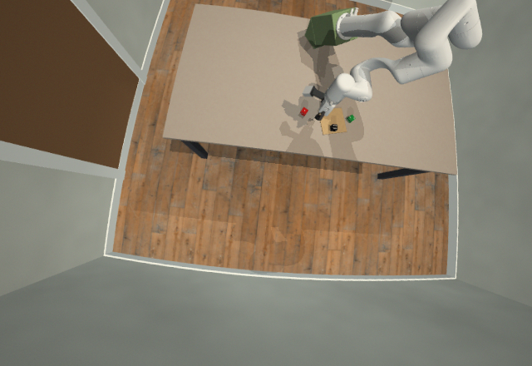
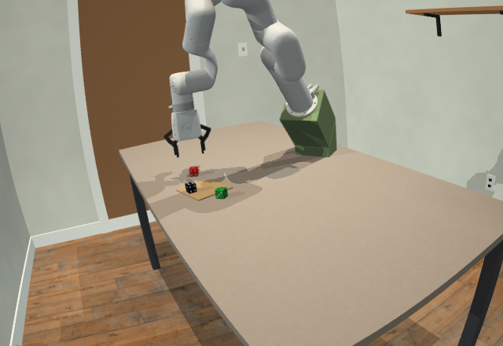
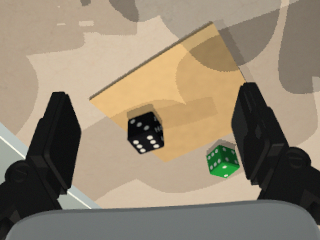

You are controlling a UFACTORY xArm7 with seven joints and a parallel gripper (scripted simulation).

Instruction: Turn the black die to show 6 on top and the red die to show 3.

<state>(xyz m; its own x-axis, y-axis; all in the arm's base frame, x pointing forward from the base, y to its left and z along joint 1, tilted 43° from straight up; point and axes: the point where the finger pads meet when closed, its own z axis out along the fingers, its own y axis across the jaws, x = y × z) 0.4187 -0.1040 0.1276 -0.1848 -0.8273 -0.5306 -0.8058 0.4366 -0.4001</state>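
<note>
Now: the red die 2 cm behind my hand, 6 cm to the right of it and 9 cm below it. From my hand the other things lie so: tan mat: 1 cm behind, 10 cm to the left, 11 cm below; black die: 3 cm ahead, 11 cm to the left, 9 cm below; green die: 4 cm behind, 20 cm to the left, 9 cm below.
</note>
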